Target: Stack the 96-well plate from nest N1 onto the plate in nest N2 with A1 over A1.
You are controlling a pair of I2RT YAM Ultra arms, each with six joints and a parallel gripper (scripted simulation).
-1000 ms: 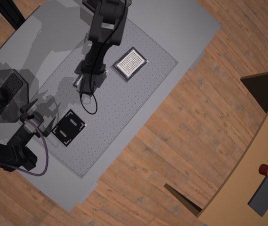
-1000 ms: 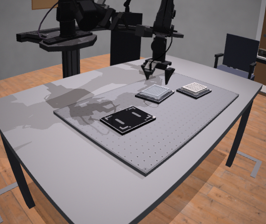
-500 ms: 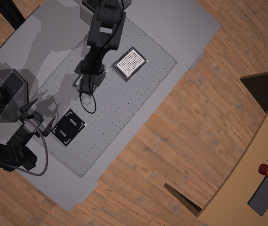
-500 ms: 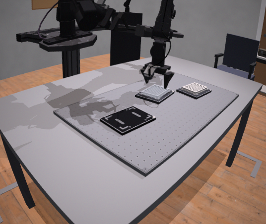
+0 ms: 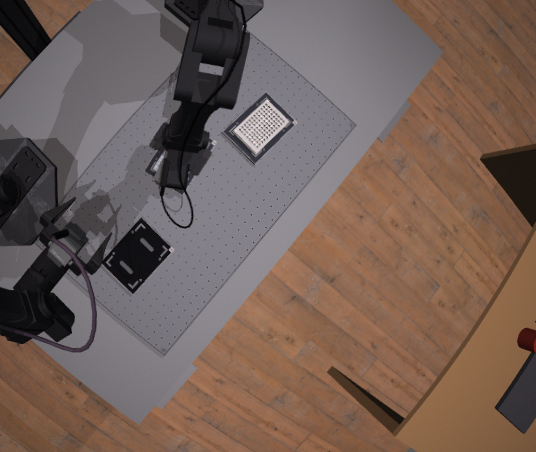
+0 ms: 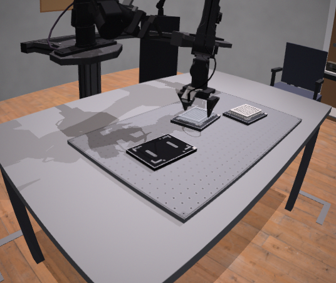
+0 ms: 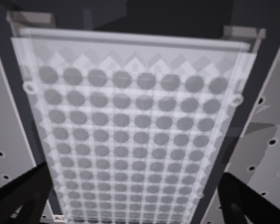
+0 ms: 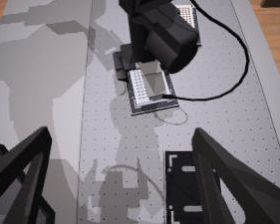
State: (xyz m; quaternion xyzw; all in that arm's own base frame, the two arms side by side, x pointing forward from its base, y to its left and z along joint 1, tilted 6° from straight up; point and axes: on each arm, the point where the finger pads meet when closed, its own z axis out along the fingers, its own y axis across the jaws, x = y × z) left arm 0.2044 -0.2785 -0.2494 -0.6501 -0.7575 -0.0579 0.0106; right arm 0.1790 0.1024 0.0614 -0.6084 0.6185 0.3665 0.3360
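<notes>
The clear 96-well plate is 10 mm ahead of my left hand, 10 mm to the right of it and 10 mm below it. Round my left hand: A1 label 40 mm ahead, 80 mm to the left, 20 mm below; then black nest 90 mm ahead, 270 mm to the right, 20 mm below.
</notes>
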